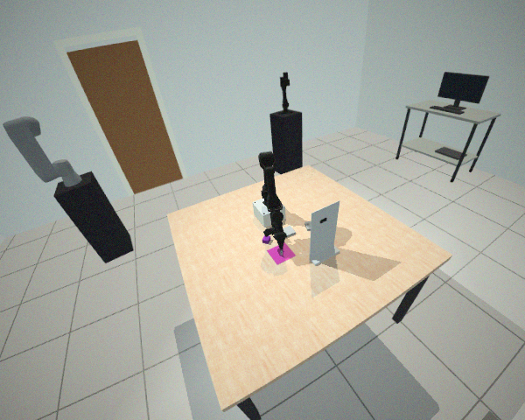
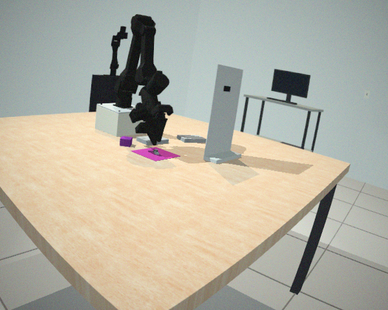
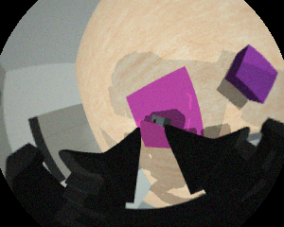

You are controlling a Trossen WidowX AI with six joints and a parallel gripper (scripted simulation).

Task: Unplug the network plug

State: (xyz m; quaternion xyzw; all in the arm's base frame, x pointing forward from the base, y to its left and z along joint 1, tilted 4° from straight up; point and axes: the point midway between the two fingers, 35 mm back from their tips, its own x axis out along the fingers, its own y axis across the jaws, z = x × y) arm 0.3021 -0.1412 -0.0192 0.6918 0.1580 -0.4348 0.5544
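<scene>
Right now the network plug is 3 cm below my gripper tip. Round my gripper tip: upright panel 15 cm ahead, 17 cm to the left, 11 cm above; then magenta marked square 3 cm below.
</scene>
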